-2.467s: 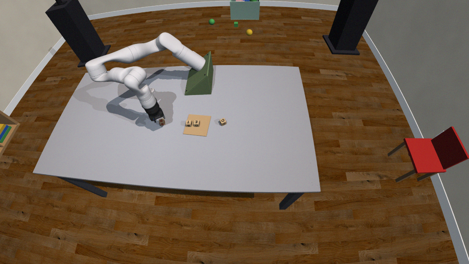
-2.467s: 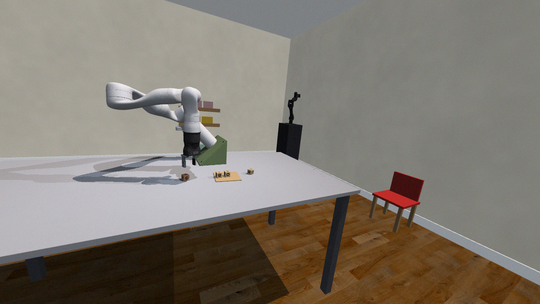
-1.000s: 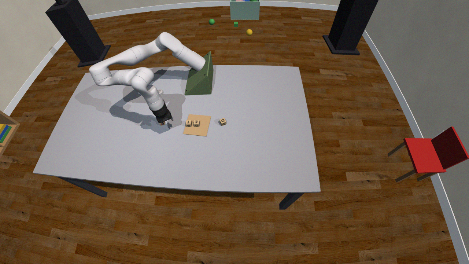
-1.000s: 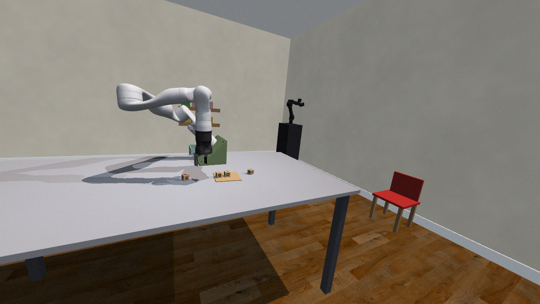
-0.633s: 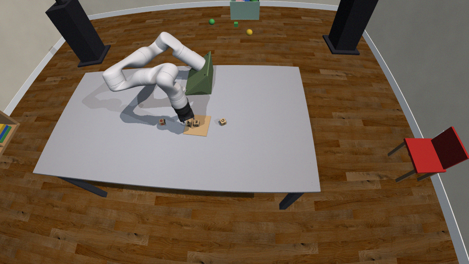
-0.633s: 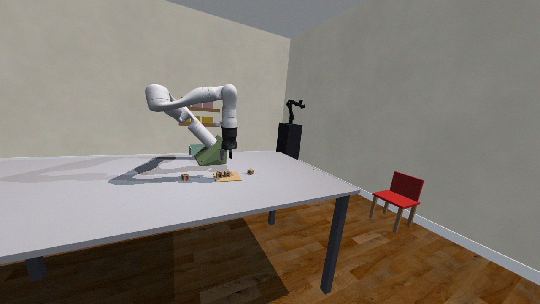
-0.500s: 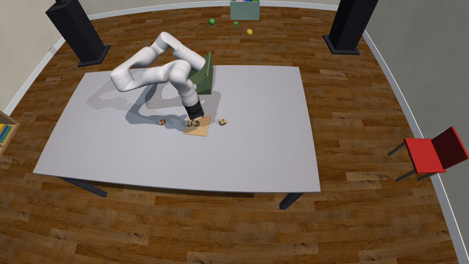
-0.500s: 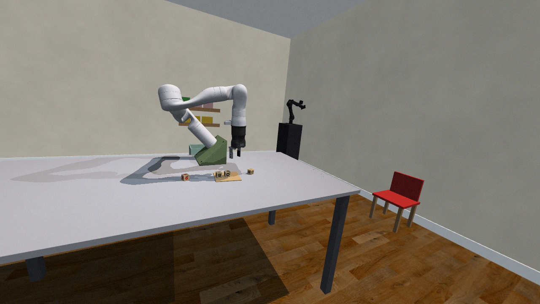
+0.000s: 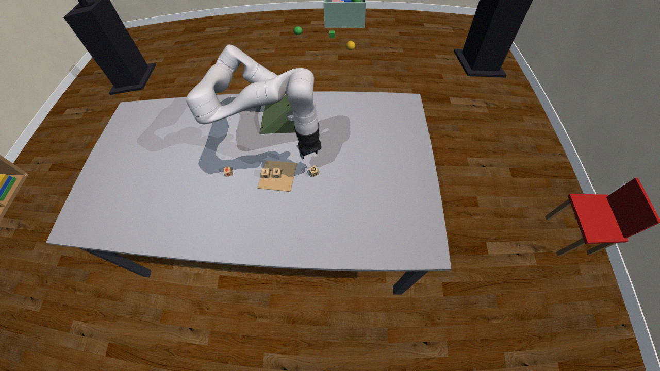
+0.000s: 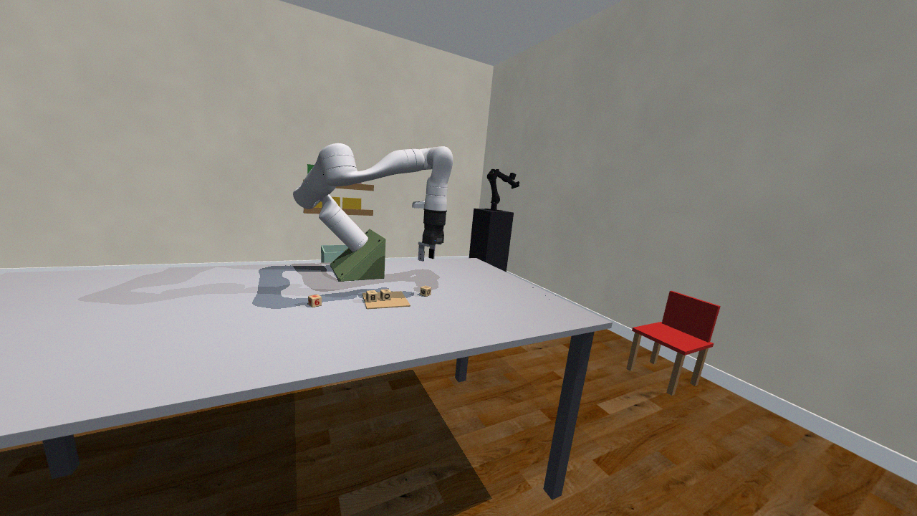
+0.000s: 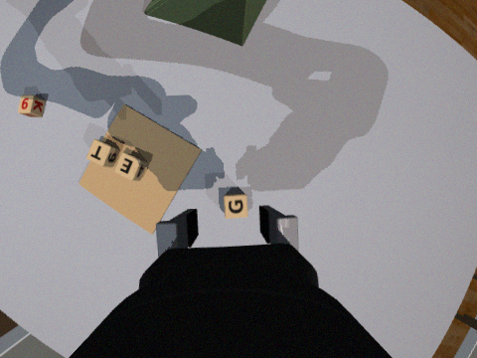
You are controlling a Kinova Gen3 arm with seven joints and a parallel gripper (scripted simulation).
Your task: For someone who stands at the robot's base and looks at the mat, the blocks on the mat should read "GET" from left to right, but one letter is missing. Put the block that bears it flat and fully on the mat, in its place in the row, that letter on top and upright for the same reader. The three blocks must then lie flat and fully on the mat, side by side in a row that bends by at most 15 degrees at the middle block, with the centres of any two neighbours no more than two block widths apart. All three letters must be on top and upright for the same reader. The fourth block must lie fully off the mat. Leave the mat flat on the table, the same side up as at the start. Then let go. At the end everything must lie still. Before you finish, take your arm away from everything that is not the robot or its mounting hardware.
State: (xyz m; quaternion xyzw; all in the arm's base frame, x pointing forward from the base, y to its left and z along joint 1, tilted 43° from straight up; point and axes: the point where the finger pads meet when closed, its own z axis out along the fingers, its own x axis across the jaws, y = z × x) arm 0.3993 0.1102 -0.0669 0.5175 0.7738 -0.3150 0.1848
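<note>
Right now my hand is 14 cm above the G block and 1 cm to the right of it. The rest, counted from my hand: tan mat 15 cm below, 14 cm to the right.
</note>
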